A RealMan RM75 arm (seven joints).
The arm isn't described. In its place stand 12 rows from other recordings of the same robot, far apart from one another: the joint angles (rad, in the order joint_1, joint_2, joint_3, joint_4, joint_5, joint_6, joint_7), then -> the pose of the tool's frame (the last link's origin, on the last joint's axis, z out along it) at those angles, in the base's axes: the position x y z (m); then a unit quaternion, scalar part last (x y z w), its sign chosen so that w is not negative.
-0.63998, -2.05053, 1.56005, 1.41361, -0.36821, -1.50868, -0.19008 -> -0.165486 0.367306 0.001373 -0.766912 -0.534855 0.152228 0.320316
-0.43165, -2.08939, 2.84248, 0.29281, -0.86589, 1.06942, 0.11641 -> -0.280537 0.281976 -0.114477 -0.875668 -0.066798 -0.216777 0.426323
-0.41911, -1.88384, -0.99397, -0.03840, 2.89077, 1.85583, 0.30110 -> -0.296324 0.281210 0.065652 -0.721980 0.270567 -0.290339 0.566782
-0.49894, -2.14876, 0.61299, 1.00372, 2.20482, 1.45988, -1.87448 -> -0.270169 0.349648 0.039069 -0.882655 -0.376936 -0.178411 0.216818
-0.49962, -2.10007, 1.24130, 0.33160, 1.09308, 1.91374, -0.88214 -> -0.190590 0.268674 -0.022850 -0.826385 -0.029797 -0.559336 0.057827
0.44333, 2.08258, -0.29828, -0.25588, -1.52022, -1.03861, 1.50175 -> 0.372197 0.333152 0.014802 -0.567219 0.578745 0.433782 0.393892
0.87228, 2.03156, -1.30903, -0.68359, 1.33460, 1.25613, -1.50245 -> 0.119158 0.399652 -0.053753 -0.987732 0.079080 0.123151 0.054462
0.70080, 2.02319, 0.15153, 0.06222, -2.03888, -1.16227, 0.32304 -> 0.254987 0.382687 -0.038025 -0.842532 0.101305 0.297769 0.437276
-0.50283, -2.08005, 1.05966, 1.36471, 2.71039, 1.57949, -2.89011 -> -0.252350 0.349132 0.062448 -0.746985 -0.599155 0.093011 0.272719
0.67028, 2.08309, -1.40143, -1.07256, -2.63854, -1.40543, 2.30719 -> 0.212861 0.366889 -0.030718 -0.933369 0.241118 -0.225936 0.140132
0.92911, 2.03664, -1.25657, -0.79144, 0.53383, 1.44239, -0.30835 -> 0.181303 0.401089 -0.026623 -0.829085 0.503890 -0.184863 0.156648
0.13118, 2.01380, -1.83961, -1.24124, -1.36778, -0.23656, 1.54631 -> 0.232928 0.346047 -0.023808 -0.847294 0.228257 0.161641 0.451512
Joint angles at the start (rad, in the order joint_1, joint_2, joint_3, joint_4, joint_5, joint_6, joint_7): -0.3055 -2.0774 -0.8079 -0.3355 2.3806 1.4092 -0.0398
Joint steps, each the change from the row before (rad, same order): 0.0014 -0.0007 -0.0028 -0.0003 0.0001 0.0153 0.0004; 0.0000 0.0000 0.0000 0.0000 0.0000 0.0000 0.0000; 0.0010 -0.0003 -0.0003 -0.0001 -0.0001 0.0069 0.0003; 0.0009 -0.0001 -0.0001 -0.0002 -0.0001 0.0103 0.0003; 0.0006 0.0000 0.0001 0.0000 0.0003 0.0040 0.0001; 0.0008 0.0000 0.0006 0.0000 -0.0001 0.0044 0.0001; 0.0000 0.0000 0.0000 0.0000 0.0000 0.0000 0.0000; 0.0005 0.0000 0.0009 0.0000 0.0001 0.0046 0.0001; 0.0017 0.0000 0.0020 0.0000 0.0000 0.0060 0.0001; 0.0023 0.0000 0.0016 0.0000 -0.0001 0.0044 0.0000; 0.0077 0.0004 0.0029 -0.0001 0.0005 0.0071 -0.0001; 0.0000 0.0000 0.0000 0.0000 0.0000 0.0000 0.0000
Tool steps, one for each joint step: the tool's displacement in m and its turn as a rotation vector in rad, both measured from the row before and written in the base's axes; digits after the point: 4 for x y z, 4 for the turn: 0.0011 -0.0009 0.0017 0.0119 -0.0047 -0.0088; 0.0000 0.0000 0.0000 0.0000 0.0000 0.0000; 0.0004 -0.0006 0.0006 0.0047 -0.0018 -0.0039; 0.0008 -0.0007 0.0010 0.0068 -0.0024 -0.0067; 0.0002 -0.0004 0.0003 0.0023 -0.0007 -0.0026; 0.0002 -0.0005 0.0003 0.0024 -0.0008 -0.0027; 0.0000 0.0000 0.0000 0.0000 0.0000 0.0000; 0.0004 -0.0004 0.0003 0.0021 -0.0007 -0.0034; 0.0002 -0.0009 0.0002 0.0022 -0.0008 -0.0037; -0.0001 -0.0010 0.0002 0.0015 -0.0006 -0.0017; -0.0013 -0.0027 0.0003 0.0019 -0.0004 0.0006; 0.0000 0.0000 0.0000 0.0000 0.0000 0.0000
